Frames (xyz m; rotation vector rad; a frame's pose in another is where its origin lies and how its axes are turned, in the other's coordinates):
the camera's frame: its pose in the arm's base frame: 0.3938 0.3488 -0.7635 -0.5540 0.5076 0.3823
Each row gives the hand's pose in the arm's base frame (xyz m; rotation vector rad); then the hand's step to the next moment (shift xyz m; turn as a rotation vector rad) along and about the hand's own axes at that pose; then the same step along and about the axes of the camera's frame.
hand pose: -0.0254 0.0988 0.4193 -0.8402 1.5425 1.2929
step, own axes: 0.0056 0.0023 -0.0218 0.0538 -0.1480 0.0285
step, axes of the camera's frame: -0.0091 -0.0103 -0.0179 0.1557 -0.0180 -0.0321
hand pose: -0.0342 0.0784 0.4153 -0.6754 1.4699 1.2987
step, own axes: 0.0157 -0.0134 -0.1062 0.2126 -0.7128 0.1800
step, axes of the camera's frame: -0.0261 -0.0543 -0.0899 0.7538 -0.0949 -0.0924
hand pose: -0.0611 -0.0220 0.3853 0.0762 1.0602 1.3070
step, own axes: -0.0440 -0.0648 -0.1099 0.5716 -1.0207 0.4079
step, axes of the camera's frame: 0.0011 -0.0487 -0.1259 1.2358 0.0879 0.0070
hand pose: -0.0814 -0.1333 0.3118 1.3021 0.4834 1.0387
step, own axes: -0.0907 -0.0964 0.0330 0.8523 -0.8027 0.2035
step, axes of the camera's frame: 0.0516 -0.0337 -0.1217 1.1008 0.3065 0.3265
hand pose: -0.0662 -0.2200 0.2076 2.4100 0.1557 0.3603
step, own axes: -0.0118 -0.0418 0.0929 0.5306 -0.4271 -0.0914
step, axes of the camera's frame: 0.0604 0.0092 -0.0824 0.5370 0.2016 0.3786
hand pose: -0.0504 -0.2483 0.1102 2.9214 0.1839 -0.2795
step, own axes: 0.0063 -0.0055 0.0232 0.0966 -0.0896 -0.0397
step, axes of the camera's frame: 0.0148 0.0101 -0.0169 0.0921 0.0405 0.0939
